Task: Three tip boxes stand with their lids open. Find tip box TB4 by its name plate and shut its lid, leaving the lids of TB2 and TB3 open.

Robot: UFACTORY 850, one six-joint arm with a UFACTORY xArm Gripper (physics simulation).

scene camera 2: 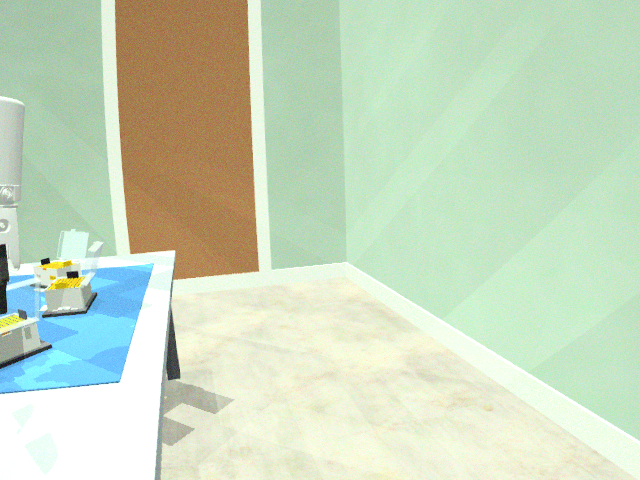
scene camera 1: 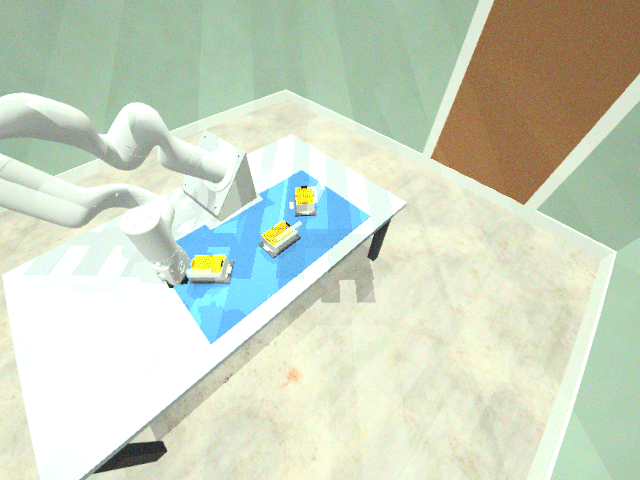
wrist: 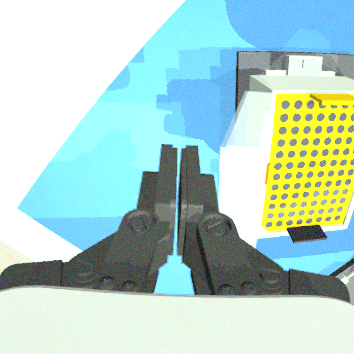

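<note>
My gripper (scene camera 1: 178, 283) (scene camera 2: 3, 304) (wrist: 177, 170) is shut and empty, beside the nearest tip box (scene camera 1: 210, 265) (scene camera 2: 20, 338) (wrist: 310, 165). That box holds a yellow perforated rack. Its pale, see-through lid (wrist: 237, 185) is open on the side facing my fingers, with a small gap between them in the wrist view. Its name plate (wrist: 302, 64) is not legible. The middle box (scene camera 1: 279, 238) (scene camera 2: 67, 298) has its lid (scene camera 1: 290, 230) (scene camera 2: 94, 258) open. The far box (scene camera 1: 305, 201) (scene camera 2: 51, 273) has its lid (scene camera 1: 319, 191) (scene camera 2: 73, 245) raised. Which box is TB4 cannot be read.
The boxes stand on a blue mat (scene camera 1: 248, 299) (scene camera 2: 103, 356) (wrist: 75, 175) on a white table (scene camera 1: 93, 351) (scene camera 2: 98, 434). The arm's mounting block (scene camera 1: 245, 183) stands behind the mat. The table's long edge runs in front of the boxes.
</note>
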